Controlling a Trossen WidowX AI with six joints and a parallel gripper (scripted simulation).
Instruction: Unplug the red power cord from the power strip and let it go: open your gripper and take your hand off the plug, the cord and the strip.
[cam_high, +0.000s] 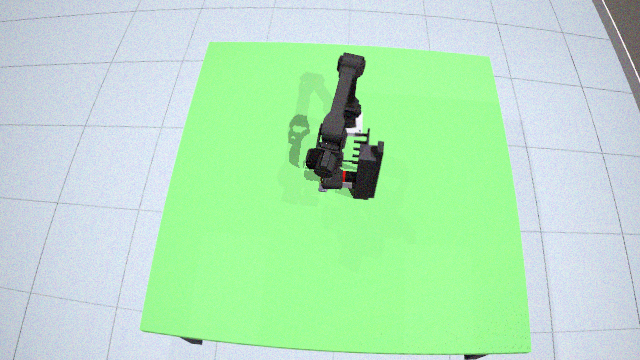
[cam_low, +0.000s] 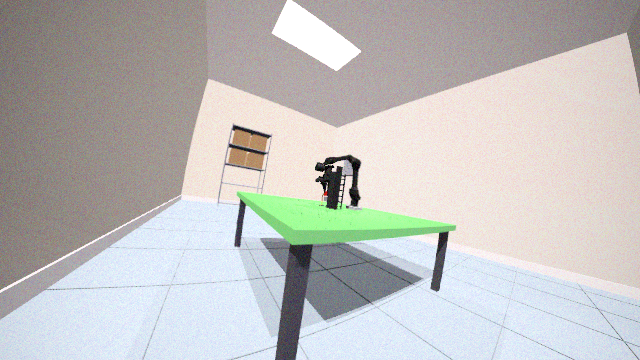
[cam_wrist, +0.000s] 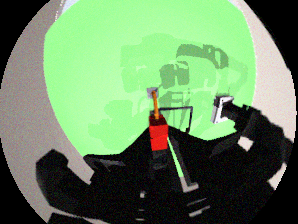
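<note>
The red plug is 30 mm to the left of my gripper tip. From my gripper tip the other things lie so: black power strip: 110 mm to the left, 20 mm above, 10 mm ahead.
</note>
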